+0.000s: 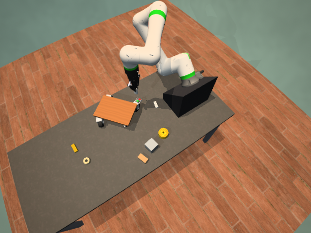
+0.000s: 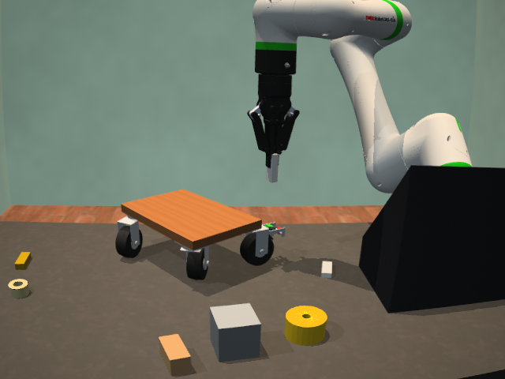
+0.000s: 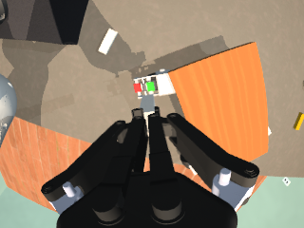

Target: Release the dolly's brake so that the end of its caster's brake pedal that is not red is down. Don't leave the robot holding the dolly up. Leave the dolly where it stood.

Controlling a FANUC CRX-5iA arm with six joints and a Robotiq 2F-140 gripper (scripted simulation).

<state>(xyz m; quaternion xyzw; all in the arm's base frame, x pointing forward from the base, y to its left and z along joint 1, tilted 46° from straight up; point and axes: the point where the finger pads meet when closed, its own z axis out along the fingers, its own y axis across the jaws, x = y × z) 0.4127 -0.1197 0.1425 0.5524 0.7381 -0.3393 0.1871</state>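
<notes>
The brake pedal is 1 cm behind my hand and 16 cm below it. Also, from my hand: yellow ring: 34 cm to the left, 22 cm below; then small white block: 13 cm behind, 8 cm to the left, 23 cm below; then grey cube: 14 cm ahead, 36 cm to the left, 20 cm below.
</notes>
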